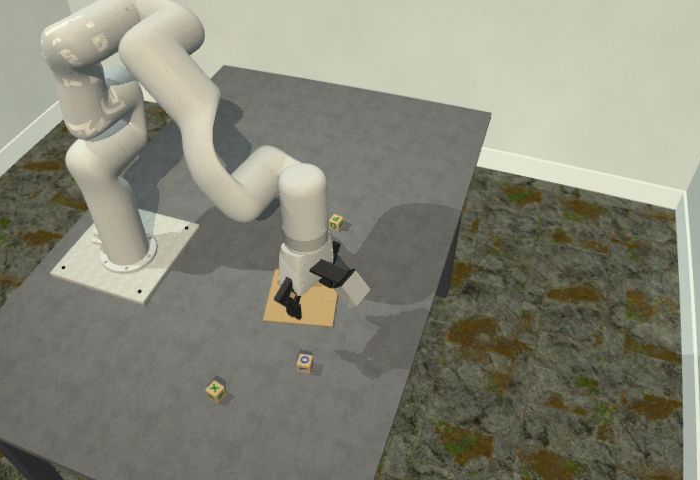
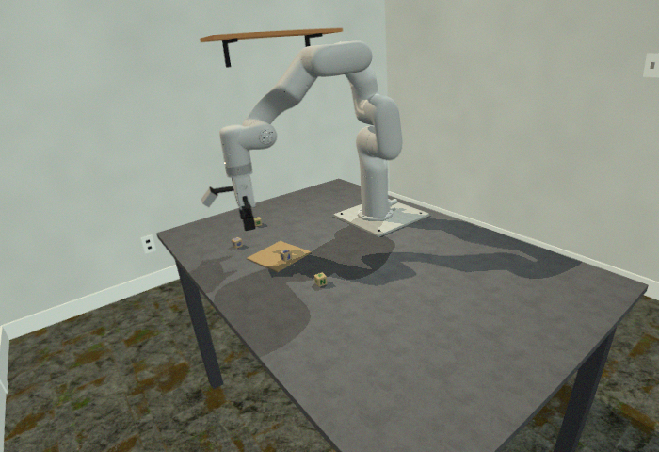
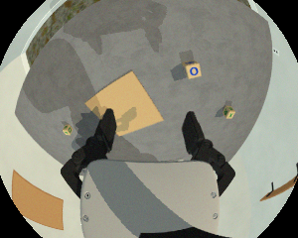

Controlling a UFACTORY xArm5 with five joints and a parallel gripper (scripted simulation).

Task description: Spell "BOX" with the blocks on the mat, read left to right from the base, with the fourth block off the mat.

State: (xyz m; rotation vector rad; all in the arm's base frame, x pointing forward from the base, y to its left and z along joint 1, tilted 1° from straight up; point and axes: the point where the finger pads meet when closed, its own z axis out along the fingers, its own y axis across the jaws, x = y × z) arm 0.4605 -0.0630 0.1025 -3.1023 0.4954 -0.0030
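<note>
Now: the O block 2 cm ahead of my hand, 8 cm to the right of it and 10 cm below it. From my hand the other things lie so: X block 12 cm behind, 19 cm to the right, 10 cm below; then B block 5 cm behind, 12 cm to the left, 9 cm below; then tan mat 5 cm behind, 8 cm to the left, 11 cm below.
</note>
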